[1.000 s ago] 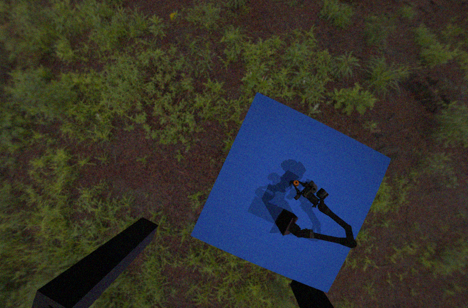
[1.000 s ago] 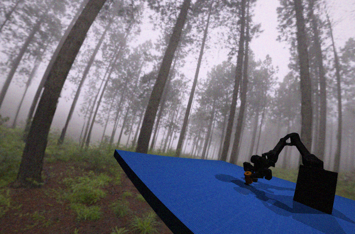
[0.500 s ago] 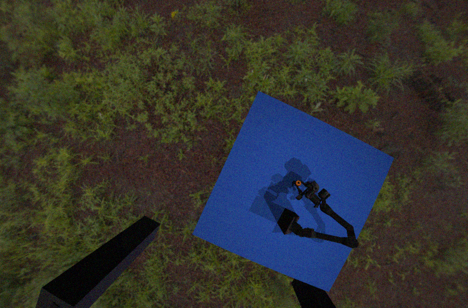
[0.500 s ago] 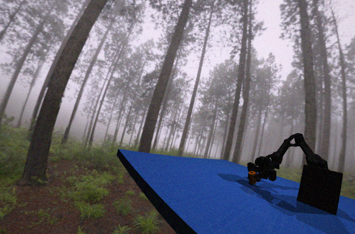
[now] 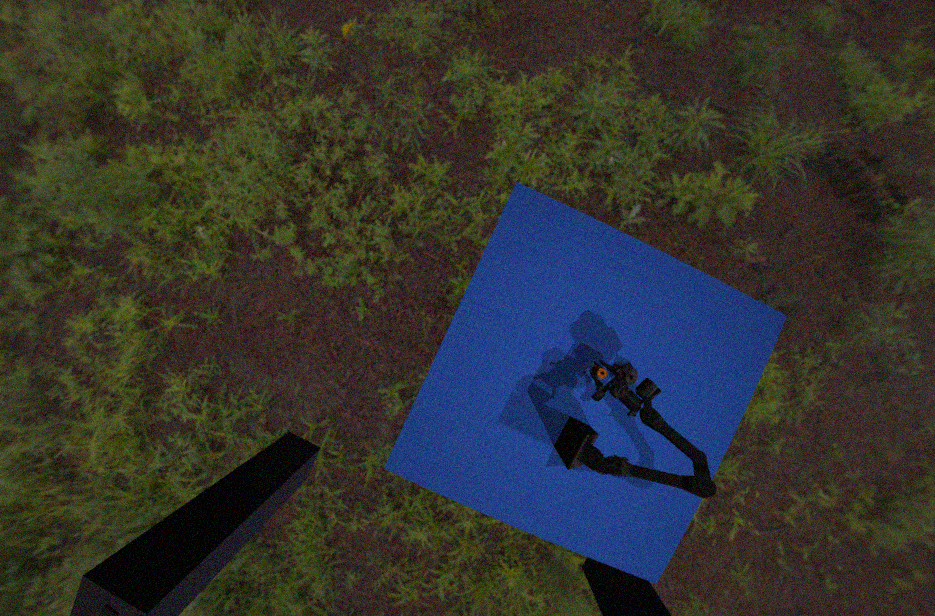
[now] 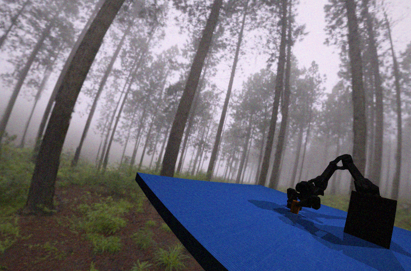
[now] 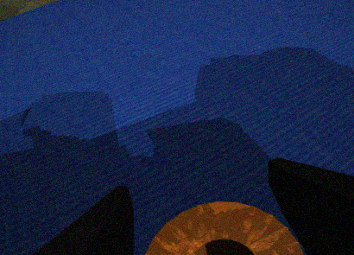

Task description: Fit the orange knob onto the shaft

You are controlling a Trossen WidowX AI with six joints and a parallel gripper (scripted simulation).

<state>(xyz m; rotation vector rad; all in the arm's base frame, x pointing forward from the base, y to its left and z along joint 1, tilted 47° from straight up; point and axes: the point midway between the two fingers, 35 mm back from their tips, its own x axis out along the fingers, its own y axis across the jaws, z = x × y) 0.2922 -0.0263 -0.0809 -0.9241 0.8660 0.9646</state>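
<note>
Right now my gripper tip is 10 mm past the orange knob, 30 mm to the left of it and 20 mm above it. The rest, counted from my gripper tip: dark round pedestal (20 mm ahead, 160 mm to the right, 20 mm below).
</note>
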